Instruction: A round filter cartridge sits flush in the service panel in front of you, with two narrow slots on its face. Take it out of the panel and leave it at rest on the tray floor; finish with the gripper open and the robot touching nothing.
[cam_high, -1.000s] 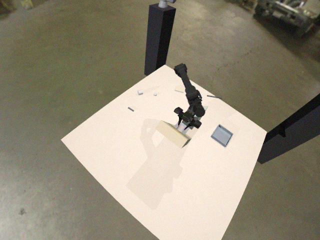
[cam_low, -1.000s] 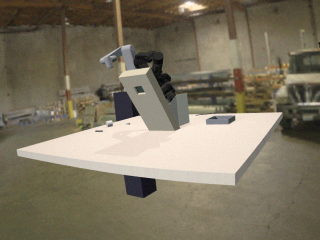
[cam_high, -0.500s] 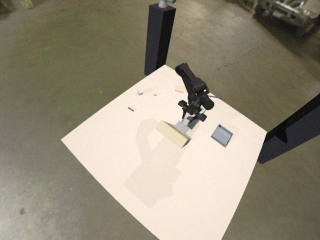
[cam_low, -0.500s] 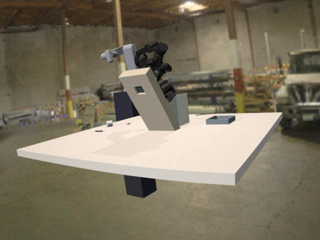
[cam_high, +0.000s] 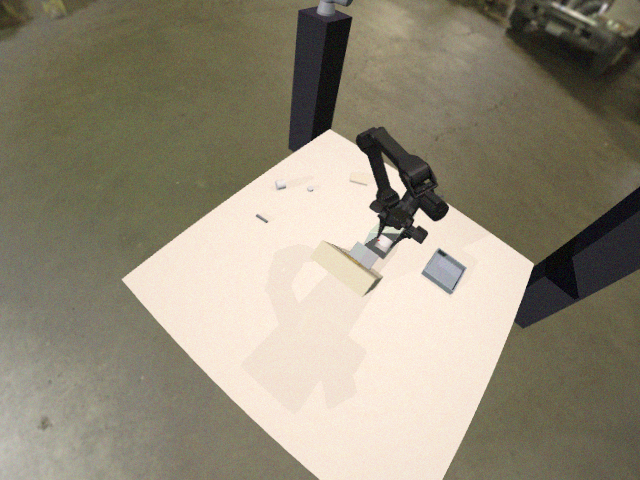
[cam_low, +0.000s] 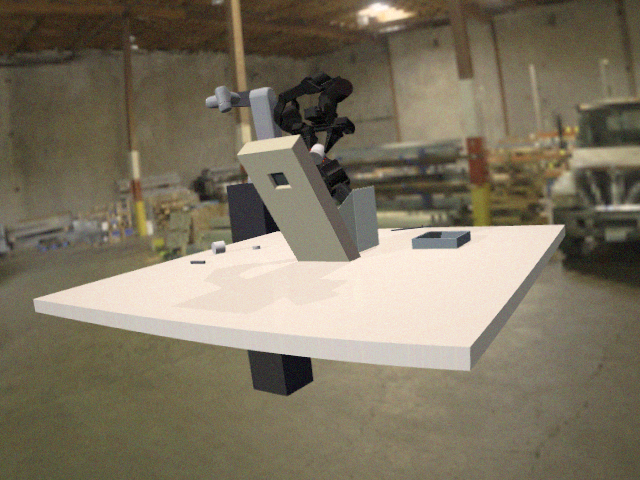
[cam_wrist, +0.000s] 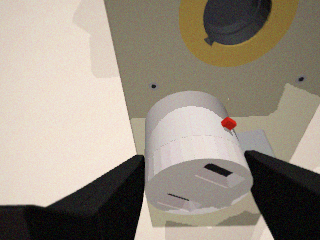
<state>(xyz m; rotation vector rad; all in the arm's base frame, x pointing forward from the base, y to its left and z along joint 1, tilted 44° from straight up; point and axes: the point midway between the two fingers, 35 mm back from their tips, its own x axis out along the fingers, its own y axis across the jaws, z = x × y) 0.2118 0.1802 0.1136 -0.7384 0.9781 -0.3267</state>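
My gripper tip is 32 cm past the blue-grey tray, 22 cm to the right of it and 31 cm above it. Also, from my gripper tip: tan pad (45 cm behind, 36 cm to the right, 31 cm below); then dark bar (6 cm ahead, 50 cm to the right, 31 cm below); then tiny white piece (22 cm behind, 48 cm to the right, 31 cm below).
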